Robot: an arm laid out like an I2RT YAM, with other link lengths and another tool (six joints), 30 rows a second.
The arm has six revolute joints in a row. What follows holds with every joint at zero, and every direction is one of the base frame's. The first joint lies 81.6 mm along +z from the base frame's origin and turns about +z. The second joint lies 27.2 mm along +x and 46.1 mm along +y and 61.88 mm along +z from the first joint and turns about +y. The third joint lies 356.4 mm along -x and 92.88 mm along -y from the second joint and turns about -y. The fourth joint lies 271.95 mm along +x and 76.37 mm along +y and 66.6 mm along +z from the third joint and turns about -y. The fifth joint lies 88.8 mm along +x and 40.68 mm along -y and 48.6 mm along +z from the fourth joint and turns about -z. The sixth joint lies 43.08 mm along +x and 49 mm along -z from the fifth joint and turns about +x. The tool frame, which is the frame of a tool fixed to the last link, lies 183 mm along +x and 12 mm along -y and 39 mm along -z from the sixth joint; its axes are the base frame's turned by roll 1.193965, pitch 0.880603 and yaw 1.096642 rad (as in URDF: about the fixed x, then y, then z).
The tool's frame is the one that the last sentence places.
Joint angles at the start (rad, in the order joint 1, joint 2, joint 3, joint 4, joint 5, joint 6):
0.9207, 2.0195, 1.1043, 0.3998, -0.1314, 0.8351
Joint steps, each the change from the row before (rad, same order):
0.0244, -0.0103, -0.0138, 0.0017, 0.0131, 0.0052
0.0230, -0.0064, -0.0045, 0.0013, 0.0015, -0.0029
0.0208, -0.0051, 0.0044, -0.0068, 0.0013, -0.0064
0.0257, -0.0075, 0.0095, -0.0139, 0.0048, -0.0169
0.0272, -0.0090, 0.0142, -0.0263, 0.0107, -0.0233
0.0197, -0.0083, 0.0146, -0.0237, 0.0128, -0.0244
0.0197, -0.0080, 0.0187, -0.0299, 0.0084, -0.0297
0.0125, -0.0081, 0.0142, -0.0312, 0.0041, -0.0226
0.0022, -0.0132, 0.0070, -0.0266, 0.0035, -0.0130
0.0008, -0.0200, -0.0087, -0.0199, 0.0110, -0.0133
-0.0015, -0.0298, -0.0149, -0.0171, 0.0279, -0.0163
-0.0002, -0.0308, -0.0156, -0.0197, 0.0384, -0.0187
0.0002, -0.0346, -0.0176, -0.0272, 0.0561, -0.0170
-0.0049, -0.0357, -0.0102, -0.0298, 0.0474, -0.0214
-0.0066, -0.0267, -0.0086, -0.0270, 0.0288, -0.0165
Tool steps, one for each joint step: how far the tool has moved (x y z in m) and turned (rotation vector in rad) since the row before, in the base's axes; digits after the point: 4 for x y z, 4 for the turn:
-0.0133, 0.0041, 0.0001, -0.0031, -0.0001, 0.0105
-0.0130, 0.0068, 0.0021, 0.0010, -0.0047, 0.0231
-0.0109, 0.0070, 0.0034, -0.0006, -0.0070, 0.0228
-0.0125, 0.0083, 0.0052, -0.0049, -0.0170, 0.0297
-0.0125, 0.0073, 0.0051, -0.0137, -0.0215, 0.0292
-0.0076, 0.0050, 0.0055, -0.0123, -0.0246, 0.0204
-0.0084, 0.0052, 0.0058, -0.0150, -0.0259, 0.0269
-0.0063, 0.0018, 0.0037, -0.0164, -0.0158, 0.0201
-0.0014, -0.0023, 0.0047, -0.0108, -0.0090, 0.0057
-0.0008, -0.0069, 0.0027, -0.0147, -0.0116, -0.0019
0.0034, -0.0106, 0.0060, -0.0142, -0.0245, -0.0170
0.0044, -0.0122, 0.0054, -0.0202, -0.0299, -0.0234
0.0065, -0.0163, 0.0047, -0.0297, -0.0340, -0.0387
0.0080, -0.0161, 0.0083, -0.0253, -0.0355, -0.0338
0.0053, -0.0137, 0.0045, -0.0233, -0.0208, -0.0222

